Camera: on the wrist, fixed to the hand. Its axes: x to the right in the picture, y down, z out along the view.
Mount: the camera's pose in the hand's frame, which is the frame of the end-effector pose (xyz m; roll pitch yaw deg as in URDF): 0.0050 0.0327 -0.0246 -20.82 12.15 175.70
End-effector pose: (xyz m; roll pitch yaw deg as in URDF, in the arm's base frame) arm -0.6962 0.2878 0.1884 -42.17 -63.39 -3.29
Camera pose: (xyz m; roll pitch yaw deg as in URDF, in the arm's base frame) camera -0.6577 0.2933 0.1749 39.60 74.47 -164.33
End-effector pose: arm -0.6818 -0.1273 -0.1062 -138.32 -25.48 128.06
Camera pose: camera -0.6534 -0.0975 -0.1071 122.45 18.75 -40.07
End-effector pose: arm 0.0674 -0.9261 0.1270 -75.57 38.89 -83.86
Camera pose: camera 0.0497 -0.9081 0.0944 48.00 -31.06 108.65
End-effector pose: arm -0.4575 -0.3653 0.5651 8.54 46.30 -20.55
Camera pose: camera -0.4548 -0.3279 0.5480 -24.17 -34.65 152.21
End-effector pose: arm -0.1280 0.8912 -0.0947 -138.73 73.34 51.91
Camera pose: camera -0.0968 0.8648 -0.1004 71.94 -74.89 -80.03
